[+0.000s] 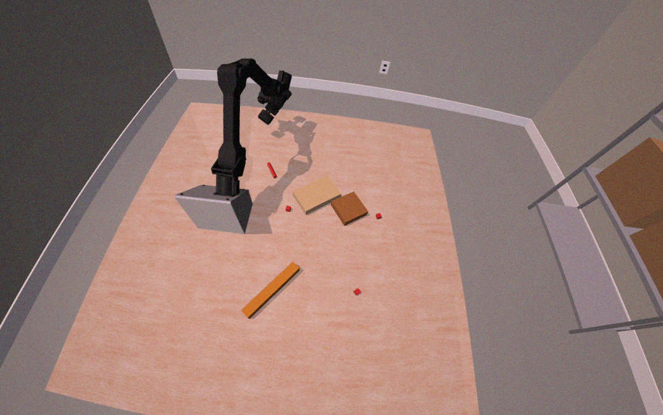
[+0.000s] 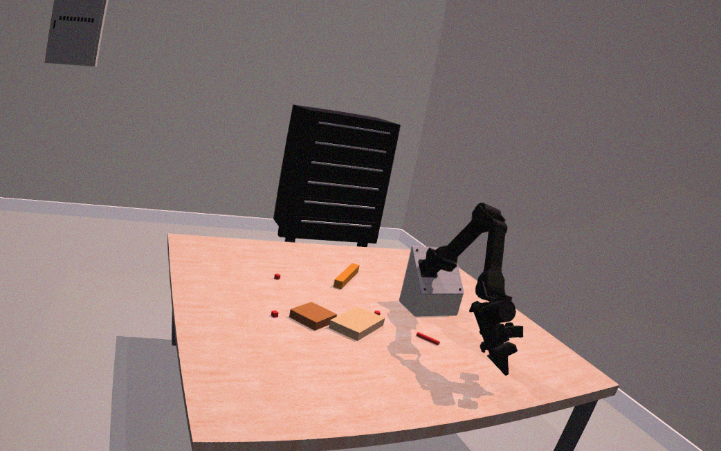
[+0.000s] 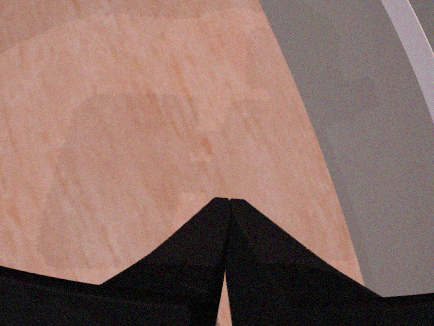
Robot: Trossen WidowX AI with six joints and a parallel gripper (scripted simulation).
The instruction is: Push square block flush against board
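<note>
Now: gripper tip 27 cm short of the light tan board, 42 cm to the left of it and 5 cm above it. Also, from my gripper tip: long orange bar (17 cm ahead, 81 cm to the right, 4 cm below); then red stick (7 cm ahead, 32 cm to the right, 5 cm below); then brown square block (40 cm ahead, 47 cm to the right, 5 cm below).
</note>
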